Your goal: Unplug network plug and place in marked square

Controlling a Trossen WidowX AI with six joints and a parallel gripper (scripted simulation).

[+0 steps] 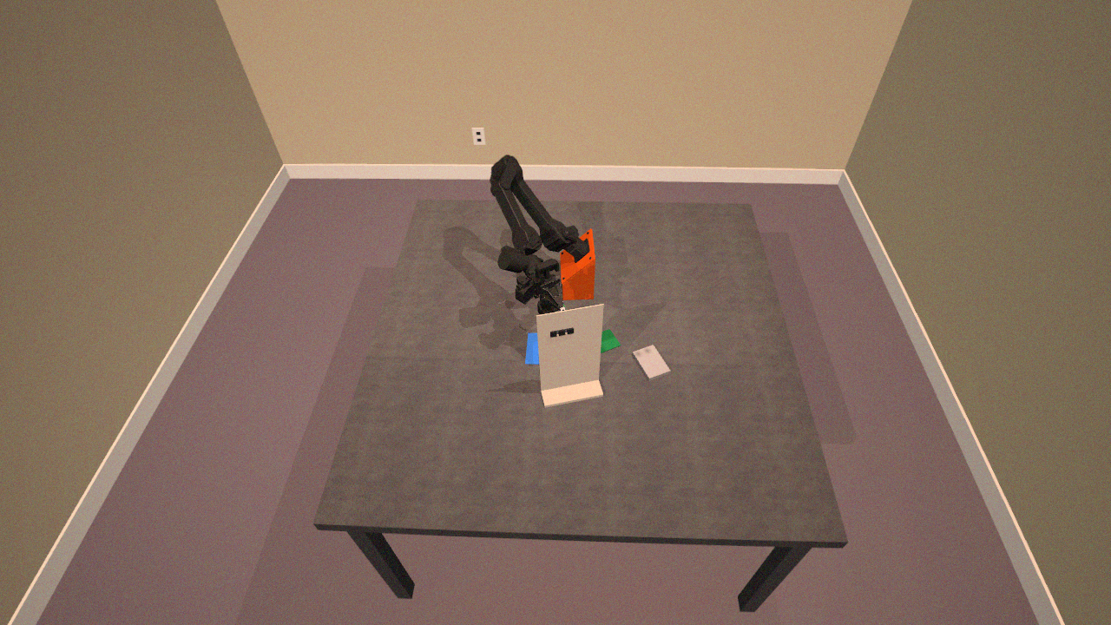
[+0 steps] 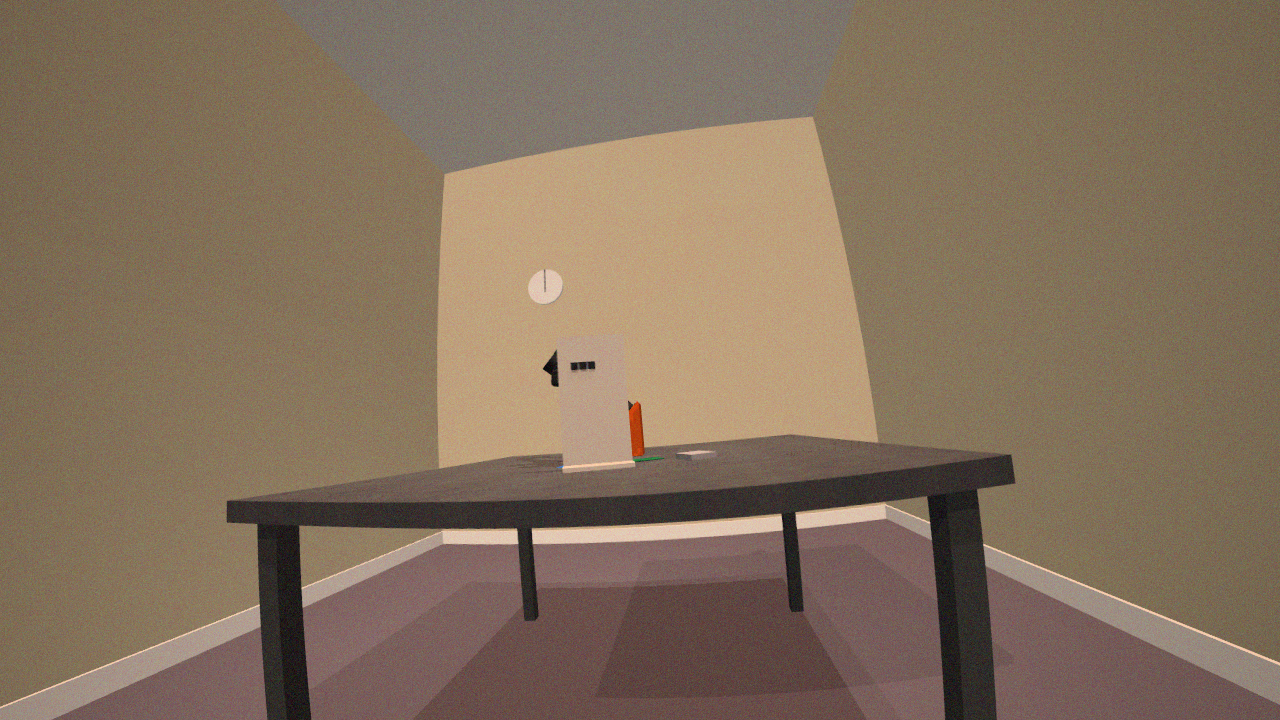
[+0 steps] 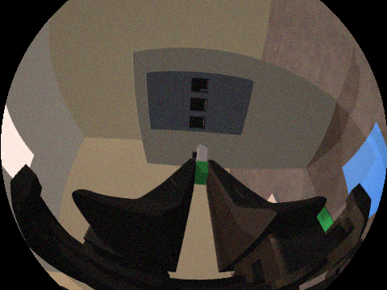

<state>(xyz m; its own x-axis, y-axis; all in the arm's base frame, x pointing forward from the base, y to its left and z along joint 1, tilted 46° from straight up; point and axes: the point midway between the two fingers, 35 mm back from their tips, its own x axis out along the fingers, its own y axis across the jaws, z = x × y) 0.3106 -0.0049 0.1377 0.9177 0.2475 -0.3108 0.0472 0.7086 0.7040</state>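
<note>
Now: the blue square 25 cm below my gripper tip, 7 cm behind it and 5 cm to the right of it. Also, from my gripper tip: beige panel 10 cm below, 9 cm ahead; then green plug right at my gripper tip.
</note>
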